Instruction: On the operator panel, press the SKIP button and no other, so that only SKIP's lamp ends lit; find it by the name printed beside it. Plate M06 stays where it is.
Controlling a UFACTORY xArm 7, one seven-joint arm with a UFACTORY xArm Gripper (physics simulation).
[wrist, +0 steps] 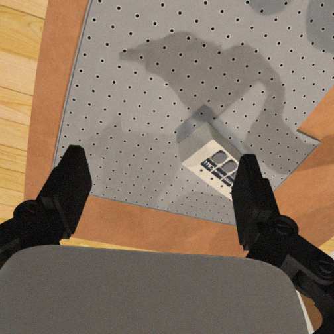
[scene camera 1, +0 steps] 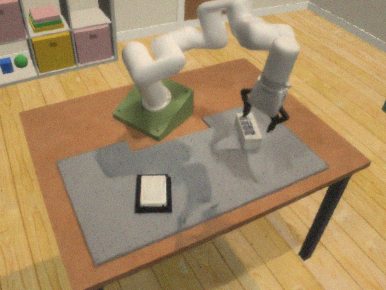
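Seen in the pictures: gripper, between the fingertips: (scene camera 1: 257,122); arm's base, origin of its link: (scene camera 1: 156,99).
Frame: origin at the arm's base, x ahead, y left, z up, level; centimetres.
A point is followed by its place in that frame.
Observation:
The operator panel (scene camera 1: 255,142) {x 35.6, y 27.3, z -4.1 cm} (wrist: 197,142) is a pale box on the grey perforated mat. Dark round buttons beside dark printed labels show on its top. The names are too small or blurred to read surely, so SKIP cannot be told apart, and no lit lamp can be made out. My gripper (scene camera 1: 258,121) {x 48.6, y 15.5, z 18.7 cm} (wrist: 161,168) is open and empty, above the panel. In the wrist view the right finger hides one end of the panel, which lies nearer that finger. A white plate (scene camera 1: 153,191) {x 43.3, y -17.6, z -4.9 cm} lies on a black base at the front left; its marking is not readable.
The grey mat (scene camera 1: 110,225) {x 49.5, y -34.5, z -7.3 cm} (wrist: 115,100) lies on the brown table (scene camera 1: 55,120) {x -12.8, y -41.7, z -8.6 cm} (wrist: 47,100). The arm's green base (scene camera 1: 175,112) {x 10.5, y 4.1, z -0.8 cm} stands behind the mat. A shelf unit with bins stands at the back left.

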